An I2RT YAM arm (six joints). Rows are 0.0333 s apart.
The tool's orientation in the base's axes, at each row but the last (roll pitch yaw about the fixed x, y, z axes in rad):
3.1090, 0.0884, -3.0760
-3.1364, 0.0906, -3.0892
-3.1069, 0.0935, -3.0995
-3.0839, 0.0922, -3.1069
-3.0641, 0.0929, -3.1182
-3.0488, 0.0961, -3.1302
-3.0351, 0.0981, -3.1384
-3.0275, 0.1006, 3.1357
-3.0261, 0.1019, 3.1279
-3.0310, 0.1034, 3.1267
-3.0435, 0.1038, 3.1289
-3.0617, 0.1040, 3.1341
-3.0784, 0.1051, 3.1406
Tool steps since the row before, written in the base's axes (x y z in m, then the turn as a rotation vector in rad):
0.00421, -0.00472, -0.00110, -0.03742, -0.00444, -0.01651
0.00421, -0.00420, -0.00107, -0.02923, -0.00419, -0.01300
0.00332, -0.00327, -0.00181, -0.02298, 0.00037, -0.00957
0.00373, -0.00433, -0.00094, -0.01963, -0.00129, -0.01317
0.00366, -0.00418, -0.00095, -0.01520, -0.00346, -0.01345
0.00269, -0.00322, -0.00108, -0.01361, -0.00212, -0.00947
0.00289, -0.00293, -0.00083, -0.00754, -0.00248, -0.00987
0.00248, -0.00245, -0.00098, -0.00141, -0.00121, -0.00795
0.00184, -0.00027, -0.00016, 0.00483, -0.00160, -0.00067
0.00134, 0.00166, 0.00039, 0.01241, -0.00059, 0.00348
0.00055, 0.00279, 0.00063, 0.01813, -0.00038, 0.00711
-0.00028, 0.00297, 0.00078, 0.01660, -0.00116, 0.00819
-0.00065, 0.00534, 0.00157, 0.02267, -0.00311, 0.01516
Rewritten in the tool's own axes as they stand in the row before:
-0.00378, -0.00503, 0.00128, 0.03894, -0.00240, 0.01305
-0.00387, -0.00441, 0.00145, 0.03046, -0.00260, 0.01030
-0.00300, -0.00333, 0.00222, 0.02374, 0.00159, 0.00734
-0.00348, -0.00438, 0.00152, 0.02079, 0.00004, 0.01132
-0.00346, -0.00415, 0.00160, 0.01646, -0.00217, 0.01218
-0.00254, -0.00311, 0.00163, 0.01448, -0.00120, 0.00827
-0.00279, -0.00280, 0.00141, 0.00848, -0.00148, 0.00929
-0.00238, -0.00228, 0.00149, 0.00219, -0.00033, 0.00786
-0.00182, -0.00020, 0.00037, -0.00476, -0.00139, 0.00133
-0.00135, 0.00164, -0.00044, -0.01271, -0.00064, -0.00212
-0.00058, 0.00273, -0.00084, -0.01877, -0.00066, -0.00515
0.00022, 0.00289, -0.00104, -0.01737, -0.00154, -0.00632
0.00049, 0.00523, -0.00196, -0.02414, -0.00388, -0.01248

